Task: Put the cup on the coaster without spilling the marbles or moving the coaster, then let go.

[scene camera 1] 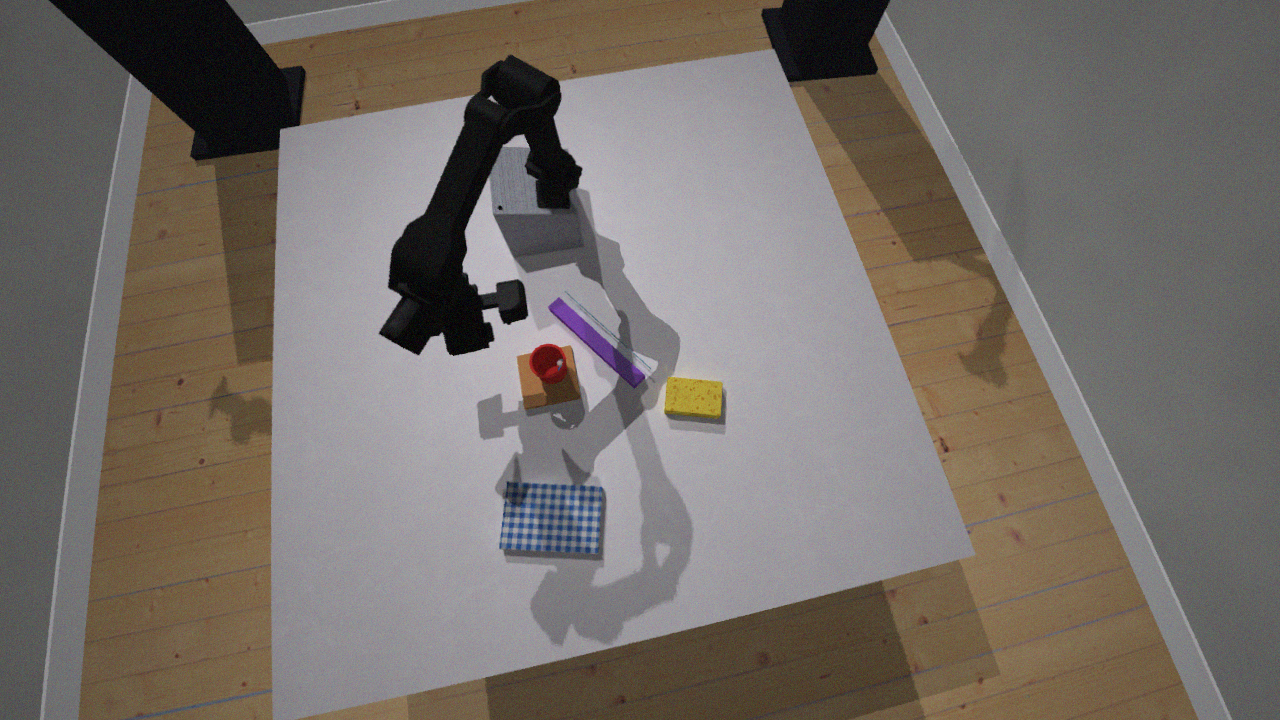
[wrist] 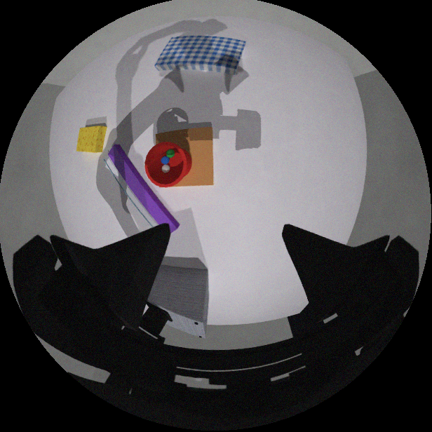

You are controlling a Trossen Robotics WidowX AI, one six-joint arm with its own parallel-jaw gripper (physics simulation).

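Where they show: arm's base, link origin: (scene camera 1: 552,194).
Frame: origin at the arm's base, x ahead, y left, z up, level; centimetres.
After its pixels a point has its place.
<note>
The red cup (scene camera 1: 547,362) @(x 31.4, y -5.7, z -11.6 cm) (wrist: 175,176) stands upright on the square orange-brown coaster (scene camera 1: 538,395) @(x 37.8, y -8.3, z -12.3 cm) (wrist: 202,162), toward its left side in the wrist view. A green marble (wrist: 170,153), a blue marble (wrist: 165,160) and a white marble (wrist: 166,168) lie inside the cup. My gripper (scene camera 1: 459,317) @(x 28.8, y -13.9, z 4.6 cm) (wrist: 228,230) is open and empty. It is raised above the table, to the left of the cup in the scene view, apart from the cup and the coaster. The underside of the cup is hidden.
A purple bar (scene camera 1: 595,342) @(x 28.5, y 4.5, z -11.4 cm) (wrist: 142,187) lies diagonally close beside the coaster. A yellow sponge (scene camera 1: 693,396) @(x 42.9, y 22.3, z -10.6 cm) (wrist: 91,139) lies beyond the bar. A blue checked cloth (scene camera 1: 552,517) @(x 61.6, y -7.5, z -11.1 cm) (wrist: 200,52) lies nearer the scene camera. A grey box (scene camera 1: 541,234) @(x 4.8, y -3.8, z -6.2 cm) (wrist: 182,290) stands by the arm's base.
</note>
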